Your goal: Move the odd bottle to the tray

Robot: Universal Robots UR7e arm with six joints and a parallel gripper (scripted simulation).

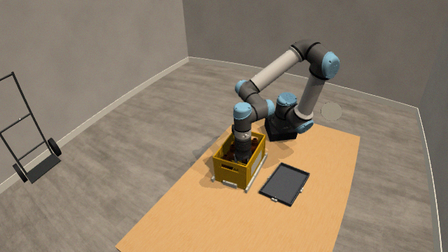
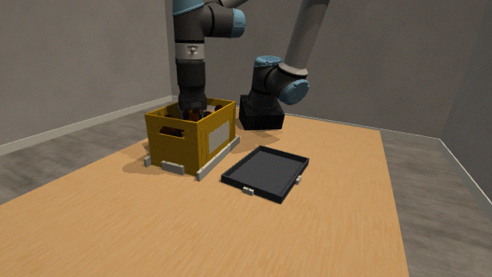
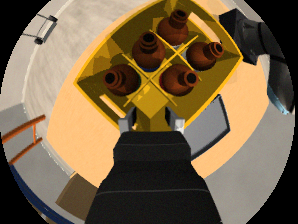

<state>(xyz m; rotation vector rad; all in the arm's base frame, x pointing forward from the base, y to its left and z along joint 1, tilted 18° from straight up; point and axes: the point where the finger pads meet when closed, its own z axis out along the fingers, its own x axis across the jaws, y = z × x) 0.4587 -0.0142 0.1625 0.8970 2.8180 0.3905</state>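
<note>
The bottle lies 90 mm behind my hand, 10 mm to the right of it and 70 mm below it. From my hand the other things lie so: yellow crate 80 mm behind, 60 mm to the right, 80 mm below; dark tray 110 mm behind, 210 mm to the left, 150 mm below.
</note>
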